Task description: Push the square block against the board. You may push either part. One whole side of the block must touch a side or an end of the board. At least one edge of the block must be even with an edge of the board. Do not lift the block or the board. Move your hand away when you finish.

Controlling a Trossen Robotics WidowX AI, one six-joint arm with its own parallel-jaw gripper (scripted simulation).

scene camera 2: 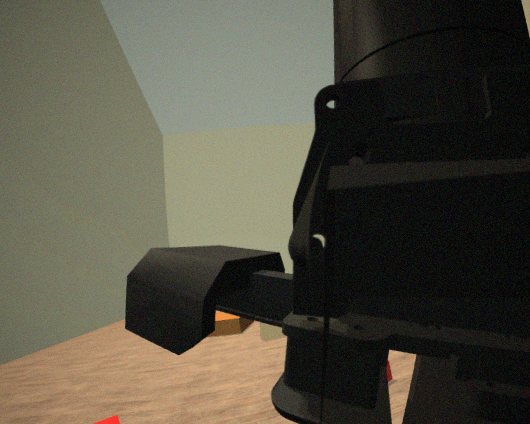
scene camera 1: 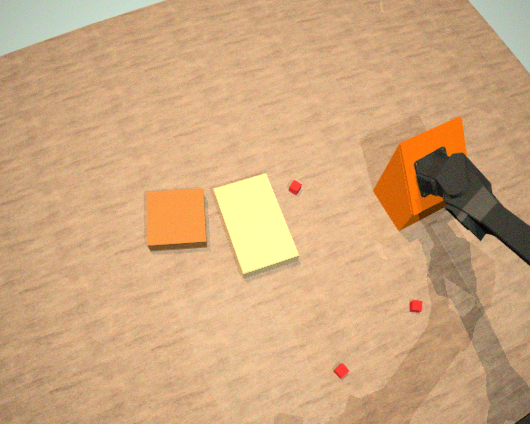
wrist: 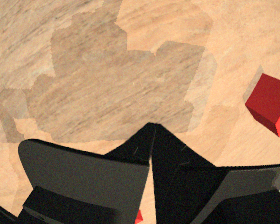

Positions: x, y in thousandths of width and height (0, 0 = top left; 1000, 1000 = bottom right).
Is my gripper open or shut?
Shut.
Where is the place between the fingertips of my gripper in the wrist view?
At 545, 578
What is my gripper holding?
Nothing.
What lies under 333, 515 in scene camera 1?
A square block.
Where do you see a board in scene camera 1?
At 490, 558
